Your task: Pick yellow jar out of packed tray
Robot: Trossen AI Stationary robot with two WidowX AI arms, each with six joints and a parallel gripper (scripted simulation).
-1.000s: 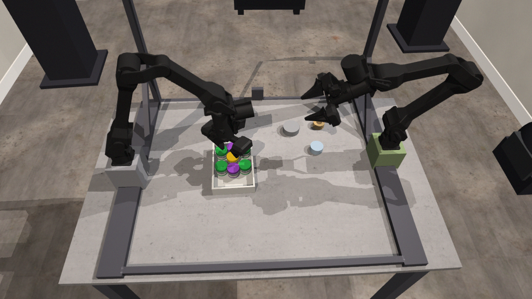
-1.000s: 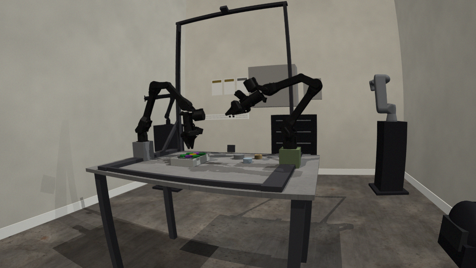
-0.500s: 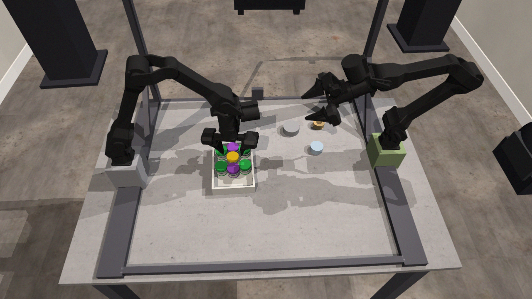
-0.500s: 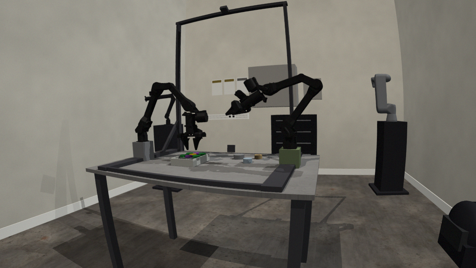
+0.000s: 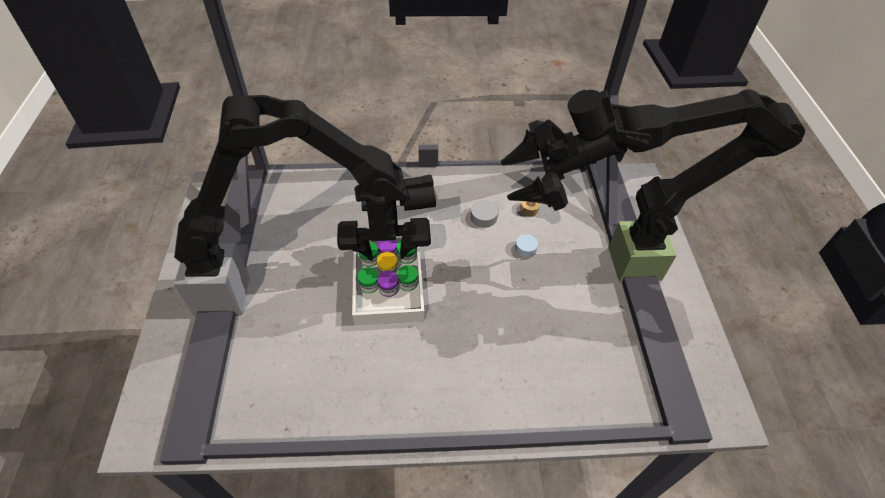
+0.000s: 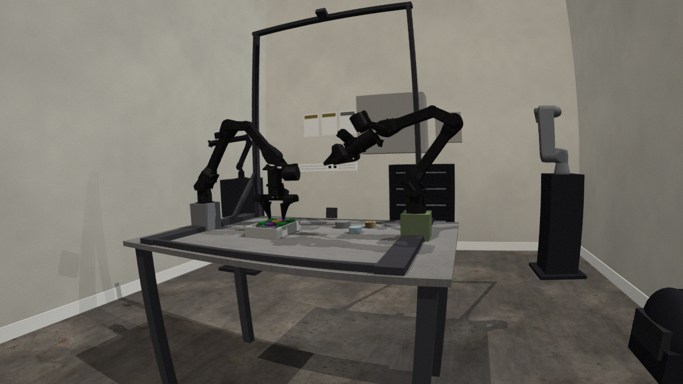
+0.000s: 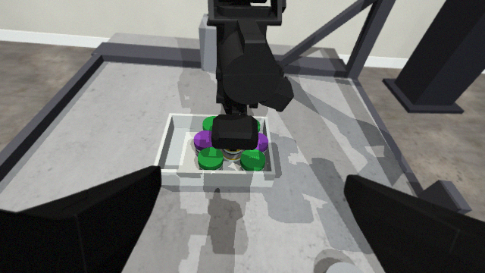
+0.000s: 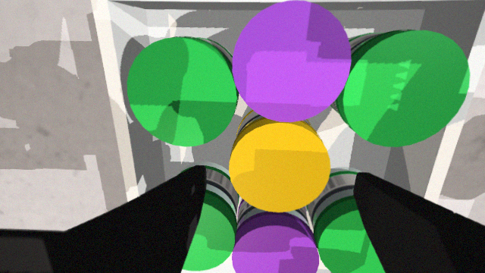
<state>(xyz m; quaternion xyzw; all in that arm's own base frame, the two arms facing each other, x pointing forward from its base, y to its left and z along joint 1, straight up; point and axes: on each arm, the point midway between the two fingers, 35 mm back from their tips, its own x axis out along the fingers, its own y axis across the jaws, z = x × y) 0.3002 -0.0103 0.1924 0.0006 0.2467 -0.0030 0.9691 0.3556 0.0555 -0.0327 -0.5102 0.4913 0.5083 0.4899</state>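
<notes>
Now: right hand 6 cm above the yellow jar. Round my right hand: light blue disc: 32 cm to the left, 7 cm below, 4 cm behind; then tan ring: 36 cm to the left, 16 cm behind, 7 cm below; then grey disc: 24 cm to the left, 14 cm behind, 7 cm below.
</notes>
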